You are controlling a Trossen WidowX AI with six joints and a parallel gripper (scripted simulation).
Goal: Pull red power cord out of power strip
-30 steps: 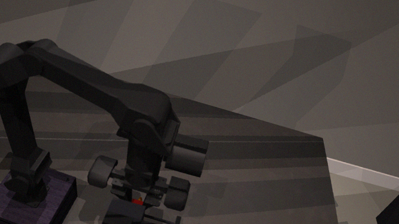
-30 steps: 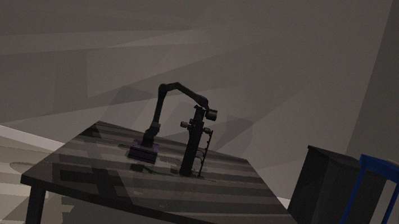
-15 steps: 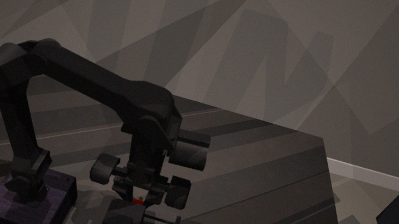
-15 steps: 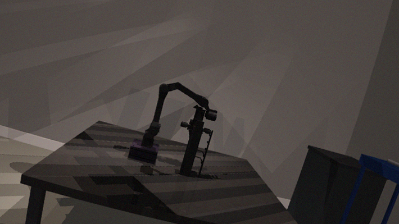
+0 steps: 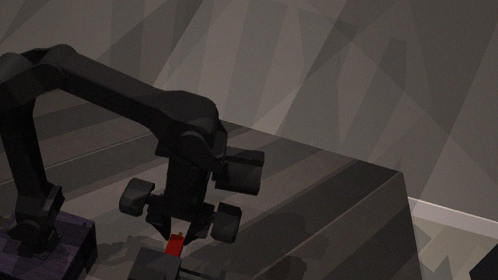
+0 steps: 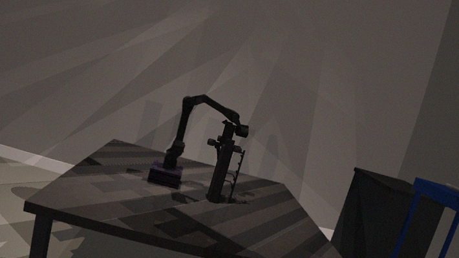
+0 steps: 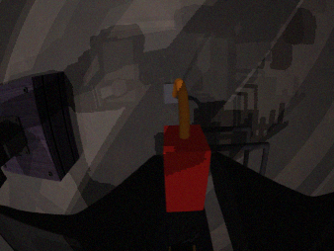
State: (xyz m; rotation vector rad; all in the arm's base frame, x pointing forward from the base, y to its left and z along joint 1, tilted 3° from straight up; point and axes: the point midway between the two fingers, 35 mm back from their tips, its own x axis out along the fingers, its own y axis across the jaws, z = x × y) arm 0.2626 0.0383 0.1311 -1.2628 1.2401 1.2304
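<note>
My gripper tip is 30 mm to the left of the red plug. Also, from my gripper tip: black upright block: 10 mm ahead, 160 mm to the right, 20 mm below.
</note>
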